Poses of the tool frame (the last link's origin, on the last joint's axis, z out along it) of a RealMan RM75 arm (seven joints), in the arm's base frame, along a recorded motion.
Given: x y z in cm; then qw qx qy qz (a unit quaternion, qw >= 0).
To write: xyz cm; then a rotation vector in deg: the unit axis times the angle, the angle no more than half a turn. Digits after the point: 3 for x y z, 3 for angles.
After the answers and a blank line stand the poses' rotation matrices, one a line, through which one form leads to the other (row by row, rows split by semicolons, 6 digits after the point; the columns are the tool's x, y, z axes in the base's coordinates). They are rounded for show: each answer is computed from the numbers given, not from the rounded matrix.
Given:
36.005 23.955 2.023 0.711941 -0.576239 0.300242 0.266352
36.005 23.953 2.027 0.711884 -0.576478 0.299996 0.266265
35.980 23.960 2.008 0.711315 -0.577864 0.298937 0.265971
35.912 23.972 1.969 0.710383 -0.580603 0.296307 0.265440
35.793 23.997 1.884 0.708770 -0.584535 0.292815 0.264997
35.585 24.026 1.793 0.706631 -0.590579 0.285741 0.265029
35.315 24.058 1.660 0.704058 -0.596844 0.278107 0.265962
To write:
36.005 23.955 2.023 -73.207 38.143 33.838
36.005 23.953 2.027 -73.239 38.113 33.828
35.980 23.960 2.008 -73.431 37.987 33.798
35.912 23.972 1.969 -73.805 37.666 33.742
35.793 23.997 1.884 -74.351 37.245 33.707
35.585 24.026 1.793 -75.182 36.376 33.739
35.315 24.058 1.660 -76.055 35.439 33.891

0.677823 -0.725276 0.120544; 0.033232 0.194010 0.980436; -0.734474 -0.660556 0.155607
0.678211 -0.724982 0.120133; 0.033217 0.193552 0.980527; -0.734116 -0.661014 0.155351
0.679792 -0.723868 0.117887; 0.032888 0.190665 0.981104; -0.732667 -0.663070 0.153420
0.683488 -0.721202 0.112752; 0.033055 0.184884 0.982204; -0.729213 -0.667597 0.150205
0.688072 -0.717965 0.105277; 0.033323 0.176191 0.983792; -0.724877 -0.673411 0.145157
0.696223 -0.712061 0.090786; 0.037050 0.161951 0.986103; -0.716869 -0.683184 0.139136
0.703841 -0.706479 0.074131; 0.042532 0.146083 0.988358; -0.709083 -0.692494 0.132867

